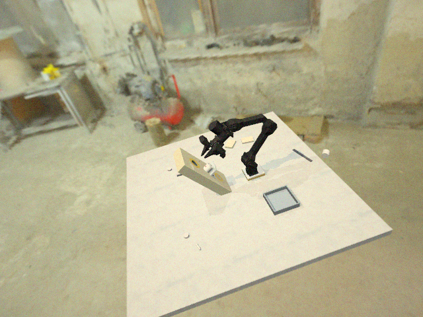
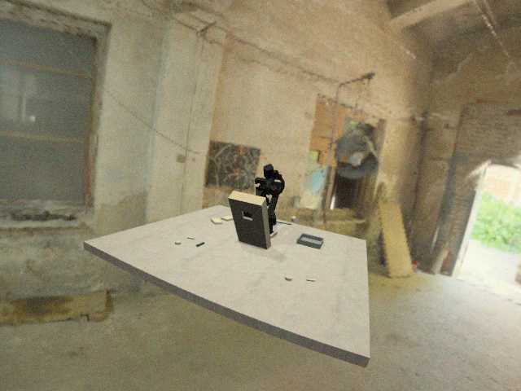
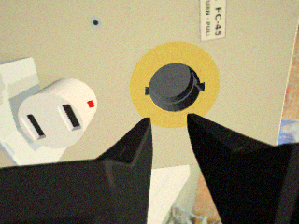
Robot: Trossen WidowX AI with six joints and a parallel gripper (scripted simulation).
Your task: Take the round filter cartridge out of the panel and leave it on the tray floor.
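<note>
My gripper tip is 2 cm past the round filter cartridge and 9 cm above it. Round my gripper tip: grey tray: 34 cm behind, 29 cm to the left, 26 cm below; service panel: 2 cm ahead, 11 cm below.
</note>
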